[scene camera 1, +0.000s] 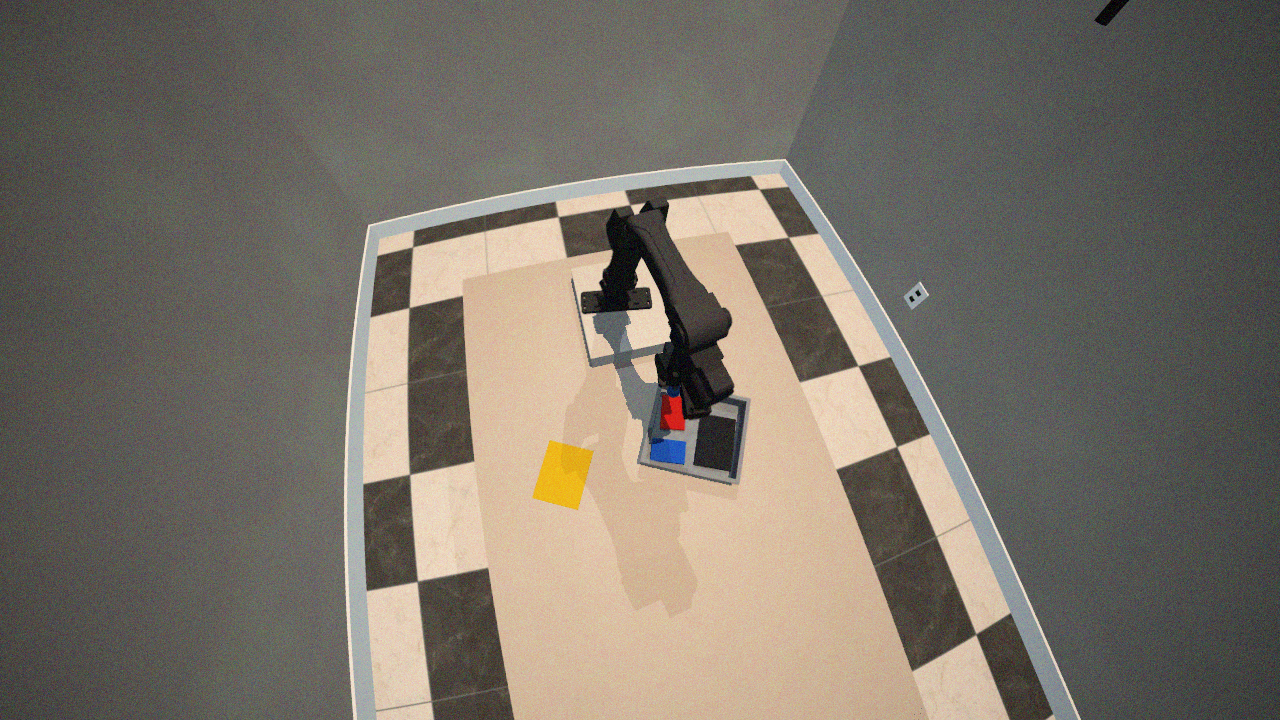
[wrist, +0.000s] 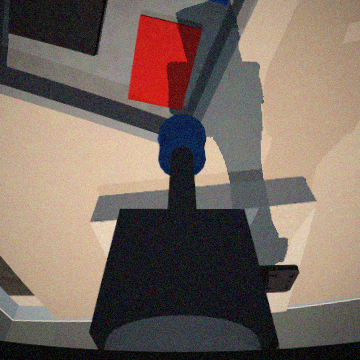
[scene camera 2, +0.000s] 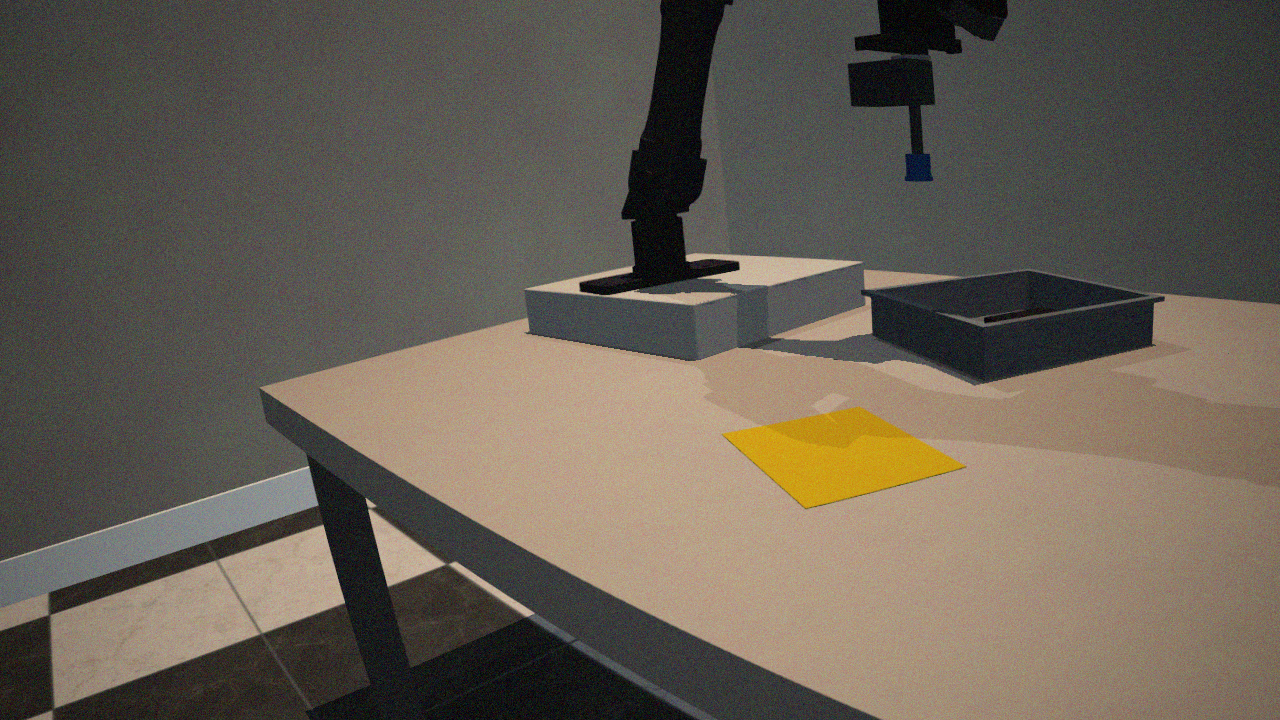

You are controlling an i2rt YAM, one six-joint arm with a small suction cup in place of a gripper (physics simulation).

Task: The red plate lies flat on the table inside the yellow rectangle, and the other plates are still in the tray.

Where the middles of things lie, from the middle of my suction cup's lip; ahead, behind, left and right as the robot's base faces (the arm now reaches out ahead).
The red plate [scene camera 1: 671, 411] lies 170 mm below my suction cup and 20 mm to the left of it. Round my suction cup: black plate [scene camera 1: 715, 441] (170 mm below, 120 mm to the left, 90 mm ahead); grey tray [scene camera 1: 736, 407] (150 mm below, 70 mm to the left, 60 mm ahead); blue plate [scene camera 1: 662, 450] (170 mm below, 100 mm ahead, 10 mm to the right).
